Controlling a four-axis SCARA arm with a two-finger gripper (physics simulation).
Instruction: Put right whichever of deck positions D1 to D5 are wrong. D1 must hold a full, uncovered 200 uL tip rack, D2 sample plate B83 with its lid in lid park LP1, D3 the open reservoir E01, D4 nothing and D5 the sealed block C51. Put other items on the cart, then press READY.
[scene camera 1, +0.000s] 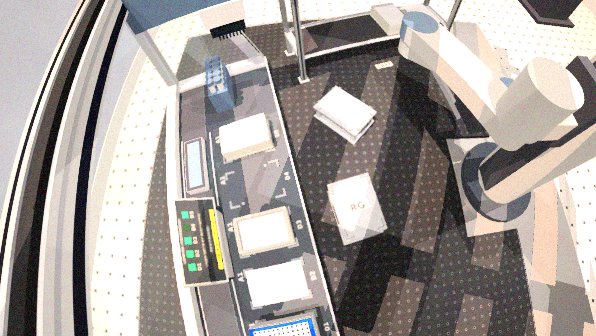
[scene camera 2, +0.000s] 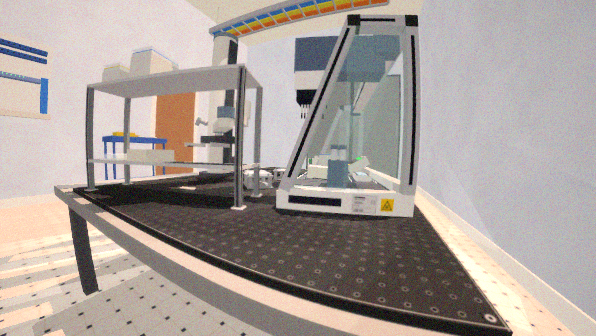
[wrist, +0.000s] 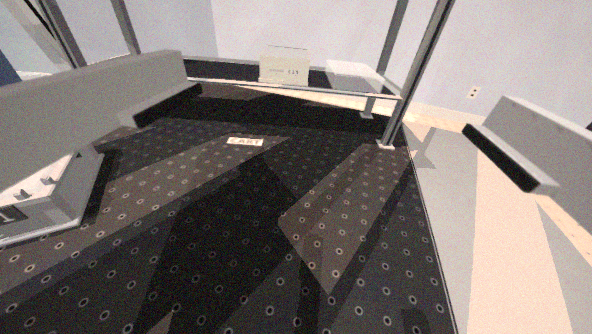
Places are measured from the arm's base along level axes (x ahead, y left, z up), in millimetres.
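Where they show: gripper, fingertip midpoint: (scene camera 2: 197, 144) (wrist: 330, 90); arm's base, link origin: (scene camera 1: 495, 181) (scene camera 2: 219, 175).
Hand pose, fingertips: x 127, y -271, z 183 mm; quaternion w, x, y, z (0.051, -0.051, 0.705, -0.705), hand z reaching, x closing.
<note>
Things, the pixels of their top centre, and the offset from my fingertips. "*": a spot on its surface instead.
- cream block C15, top centre: (wrist: 286, 51) (scene camera 1: 390, 13) (scene camera 2: 152, 149) dx +126, dy -286, dz -28 mm
- blue tip rack, surface spot: (scene camera 1: 285, 327) * dx +487, dy +576, dz -27 mm
- white plate, top centre: (scene camera 1: 275, 284) dx +516, dy +489, dz -110 mm
- open reservoir, top centre: (scene camera 1: 261, 230) dx +542, dy +368, dz -93 mm
- cream block, top centre: (scene camera 1: 242, 132) (scene camera 2: 324, 166) dx +592, dy +125, dz -77 mm
- control panel, surface spot: (scene camera 1: 202, 242) * dx +671, dy +402, dz -60 mm
- CART label, surface spot: (wrist: 245, 141) * dx +158, dy -170, dz -169 mm
My gripper (wrist: 330, 90) is open and empty, over the bench before the cart (wrist: 419, 75) (scene camera 2: 240, 150). On the cart's shelf stand cream block C15 (wrist: 284, 70) and a pale, clear-looking item (wrist: 352, 75). In scene camera 1, the blue tip rack (scene camera 1: 285, 327) at D1 is uncovered and cut off by the frame. A white plate (scene camera 1: 278, 284) lies at D2, the open reservoir (scene camera 1: 265, 232) at D3, and a cream block (scene camera 1: 246, 136) at D5; their own labels are unreadable. D4 is empty. Lid park LP1 (scene camera 1: 345, 114) (wrist: 55, 210) has a pale flat top; I cannot tell whether that is a lid.
The control panel (scene camera 1: 202, 242) shows green lamps for D1, D2, D3 and D5; D4's is dark. The RG stand (scene camera 1: 357, 207) is right of D3. A blue tube rack (scene camera 1: 219, 85) (scene camera 2: 338, 172) stands beyond D5. A CART label (wrist: 245, 141) lies before the cart.
</note>
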